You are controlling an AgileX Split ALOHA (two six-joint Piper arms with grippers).
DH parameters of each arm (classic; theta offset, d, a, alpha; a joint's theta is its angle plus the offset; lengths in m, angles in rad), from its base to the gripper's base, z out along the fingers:
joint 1: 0 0.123 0 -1.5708
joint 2: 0.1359 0 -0.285 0
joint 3: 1.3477 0 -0.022 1.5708
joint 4: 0 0.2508 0 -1.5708
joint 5: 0 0 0.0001 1.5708
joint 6: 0 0.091 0 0
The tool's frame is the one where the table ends.
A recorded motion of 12 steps. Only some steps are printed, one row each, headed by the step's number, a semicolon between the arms.
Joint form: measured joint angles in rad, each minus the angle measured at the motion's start. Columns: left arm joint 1, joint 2, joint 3, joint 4, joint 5, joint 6; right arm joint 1, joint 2, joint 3, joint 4, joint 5, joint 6.
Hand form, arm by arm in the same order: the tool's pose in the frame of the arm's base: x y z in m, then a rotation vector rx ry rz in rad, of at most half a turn. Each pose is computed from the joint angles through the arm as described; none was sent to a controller.
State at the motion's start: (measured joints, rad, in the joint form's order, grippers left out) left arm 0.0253 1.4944 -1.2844 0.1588 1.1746 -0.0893; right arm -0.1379 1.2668 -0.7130 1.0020 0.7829 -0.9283
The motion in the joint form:
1: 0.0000 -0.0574 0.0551 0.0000 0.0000 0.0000; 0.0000 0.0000 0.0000 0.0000 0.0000 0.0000
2: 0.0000 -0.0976 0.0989 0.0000 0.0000 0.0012; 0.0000 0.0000 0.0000 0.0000 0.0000 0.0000
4: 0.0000 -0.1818 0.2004 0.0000 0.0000 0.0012; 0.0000 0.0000 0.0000 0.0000 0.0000 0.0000
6: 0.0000 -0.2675 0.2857 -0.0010 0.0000 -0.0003; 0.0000 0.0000 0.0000 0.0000 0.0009 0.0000
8: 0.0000 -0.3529 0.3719 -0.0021 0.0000 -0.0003; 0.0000 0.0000 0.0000 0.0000 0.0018 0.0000
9: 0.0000 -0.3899 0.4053 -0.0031 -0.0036 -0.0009; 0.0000 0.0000 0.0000 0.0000 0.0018 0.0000
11: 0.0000 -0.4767 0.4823 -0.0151 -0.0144 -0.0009; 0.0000 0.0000 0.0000 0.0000 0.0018 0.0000
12: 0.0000 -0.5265 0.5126 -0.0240 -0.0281 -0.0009; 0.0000 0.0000 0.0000 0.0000 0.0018 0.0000
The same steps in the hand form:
1: 0.2766 0.0203 0.3131 -0.1050 2.8524 0.2088; 0.2335 0.0223 0.2509 -0.1924 2.3873 0.6934
2: 0.2648 0.0200 0.3119 -0.1030 2.8561 0.2094; 0.2335 0.0223 0.2509 -0.1924 2.3873 0.6934
4: 0.2392 0.0193 0.3053 -0.1018 2.8734 0.2106; 0.2335 0.0223 0.2509 -0.1924 2.3873 0.6934
6: 0.2152 0.0186 0.3013 -0.1043 2.8729 0.2089; 0.2334 0.0223 0.2509 -0.1929 2.3876 0.6943
8: 0.1915 0.0180 0.2951 -0.1047 2.8738 0.2074; 0.2333 0.0224 0.2509 -0.1935 2.3879 0.6952
9: 0.1822 0.0176 0.2929 -0.1057 2.8668 0.2052; 0.2333 0.0224 0.2509 -0.1935 2.3879 0.6952
11: 0.1611 0.0160 0.2867 -0.1094 2.8476 0.1864; 0.2333 0.0224 0.2509 -0.1935 2.3879 0.6952
12: 0.1513 0.0150 0.2863 -0.1120 2.8154 0.1711; 0.2333 0.0224 0.2509 -0.1935 2.3879 0.6952

